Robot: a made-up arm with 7 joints.
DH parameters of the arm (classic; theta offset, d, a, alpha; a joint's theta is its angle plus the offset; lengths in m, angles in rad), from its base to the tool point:
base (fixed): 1.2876 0 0.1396 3.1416
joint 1: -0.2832 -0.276 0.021 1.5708
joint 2: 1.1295 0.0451 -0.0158 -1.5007
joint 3: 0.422 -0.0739 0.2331 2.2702
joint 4: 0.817 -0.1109 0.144 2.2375
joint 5: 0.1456 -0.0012 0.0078 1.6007
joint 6: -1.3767 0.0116 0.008 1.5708
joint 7: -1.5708 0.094 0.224 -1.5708
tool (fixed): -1.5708 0.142 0 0
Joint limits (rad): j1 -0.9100..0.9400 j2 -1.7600..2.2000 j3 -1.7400..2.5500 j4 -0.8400..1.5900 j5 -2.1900..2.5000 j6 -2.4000..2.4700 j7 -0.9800..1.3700
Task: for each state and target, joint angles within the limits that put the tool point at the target. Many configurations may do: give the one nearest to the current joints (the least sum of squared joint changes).
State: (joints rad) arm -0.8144 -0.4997 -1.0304 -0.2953 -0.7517 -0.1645 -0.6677
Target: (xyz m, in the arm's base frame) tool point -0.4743 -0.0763 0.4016
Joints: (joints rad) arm -0.9100 -0.8280 -1.4332 -0.3556 -0.7602 -0.1298 -0.5587
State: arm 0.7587 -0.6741 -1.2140 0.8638 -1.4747 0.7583 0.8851
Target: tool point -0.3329 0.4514 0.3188
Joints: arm 0.9400 -0.2896 -1.5782 0.1123 -1.0208 0.3931 0.1472
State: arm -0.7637 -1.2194 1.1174 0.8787 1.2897 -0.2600 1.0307
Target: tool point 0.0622 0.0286 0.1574
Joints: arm -0.9100 -1.2341 0.9247 0.8059 1.2517 -0.8437 0.9387
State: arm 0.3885 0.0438 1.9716 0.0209 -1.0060 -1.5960 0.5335
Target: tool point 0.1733 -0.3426 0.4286
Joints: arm 0.7248 -0.4082 1.8940 0.2926 -1.4038 -1.7847 0.1200
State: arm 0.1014 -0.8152 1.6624 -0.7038 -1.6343 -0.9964 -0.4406
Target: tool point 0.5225 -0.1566 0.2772
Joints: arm 0.1508 -0.9431 1.6148 -0.3265 -1.6223 -0.8864 -0.2752
